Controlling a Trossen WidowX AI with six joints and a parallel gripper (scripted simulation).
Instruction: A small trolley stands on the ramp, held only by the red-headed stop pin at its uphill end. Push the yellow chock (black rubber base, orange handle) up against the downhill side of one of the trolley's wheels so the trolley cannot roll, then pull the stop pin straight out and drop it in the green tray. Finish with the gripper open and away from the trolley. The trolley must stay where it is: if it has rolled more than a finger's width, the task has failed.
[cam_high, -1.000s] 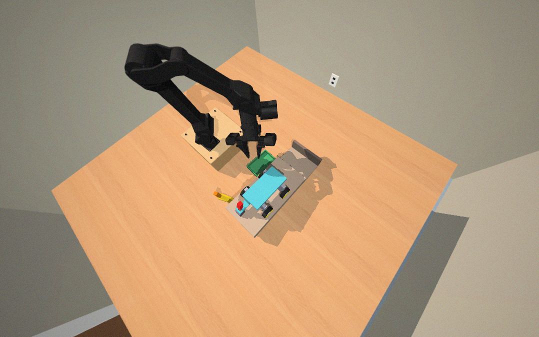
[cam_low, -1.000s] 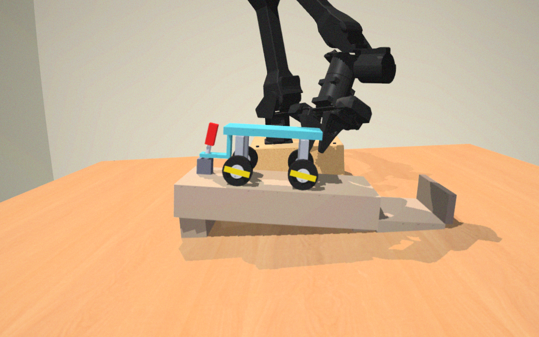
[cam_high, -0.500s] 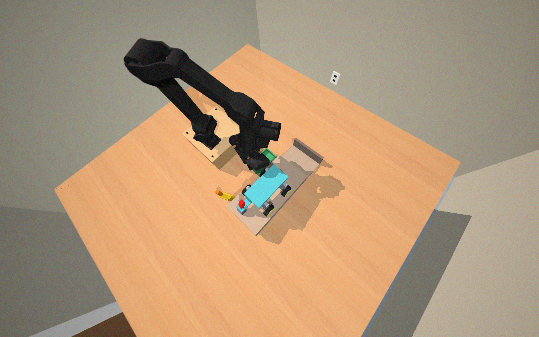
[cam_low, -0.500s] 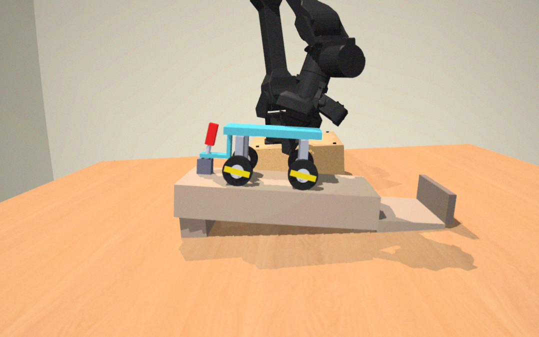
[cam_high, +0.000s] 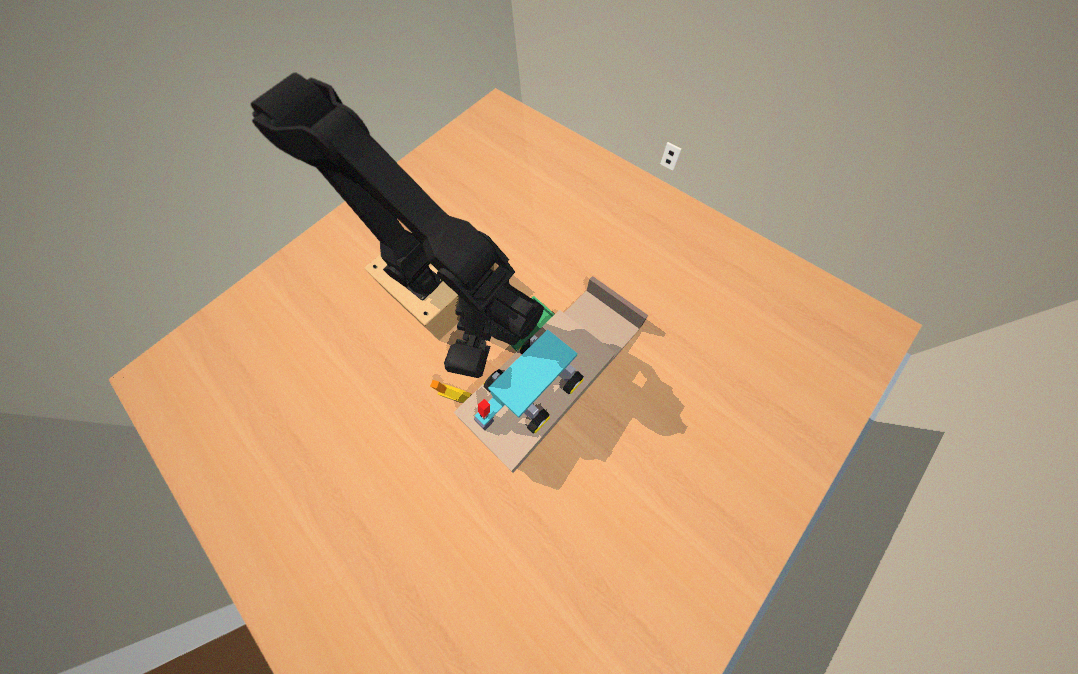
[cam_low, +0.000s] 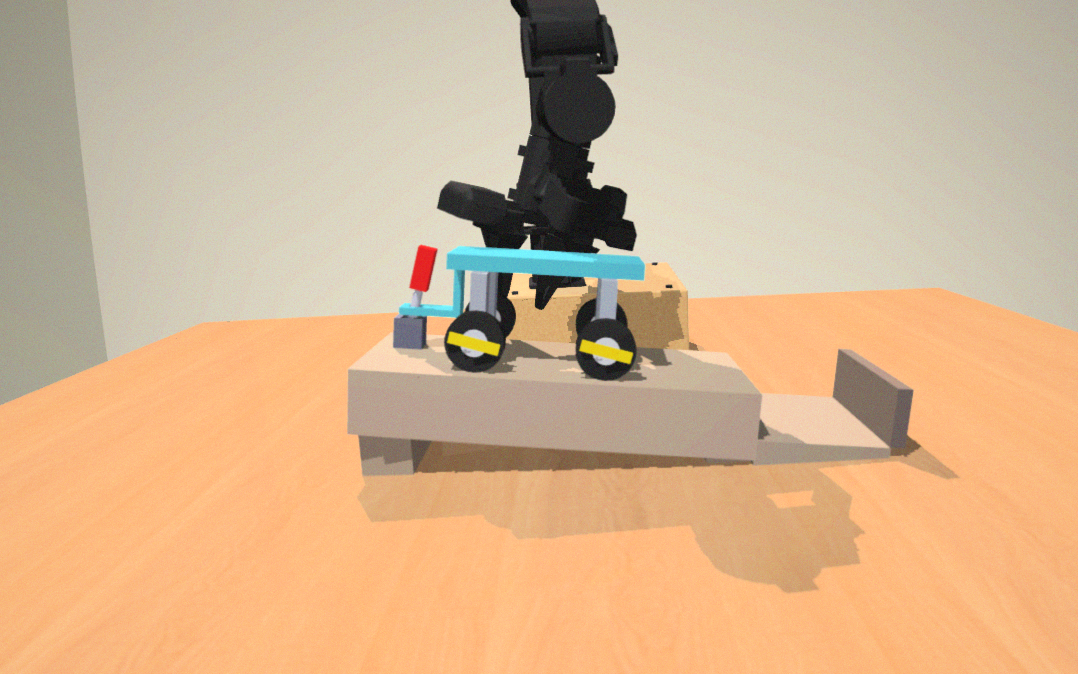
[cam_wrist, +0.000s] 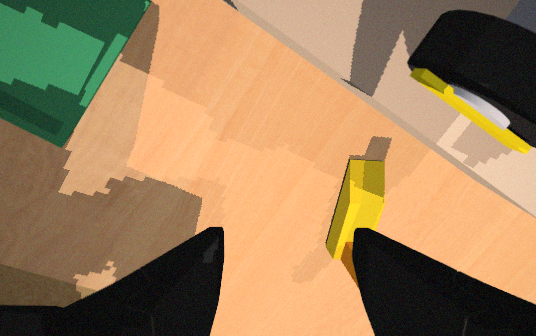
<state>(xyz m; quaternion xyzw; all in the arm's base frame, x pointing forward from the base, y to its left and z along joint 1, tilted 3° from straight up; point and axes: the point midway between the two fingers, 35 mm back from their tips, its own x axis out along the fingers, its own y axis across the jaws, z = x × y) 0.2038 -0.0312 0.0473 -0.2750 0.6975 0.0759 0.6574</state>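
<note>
Right now my gripper tip is 1 cm past the yellow chock, 9 cm to the left of it and 8 cm above it. Also, from my gripper tip: red-headed stop pin 10 cm ahead, 8 cm to the right, 3 cm above; ramp 13 cm ahead, 3 cm to the left, 5 cm below; trolley 12 cm ahead, 2 cm to the left, 1 cm above.
</note>
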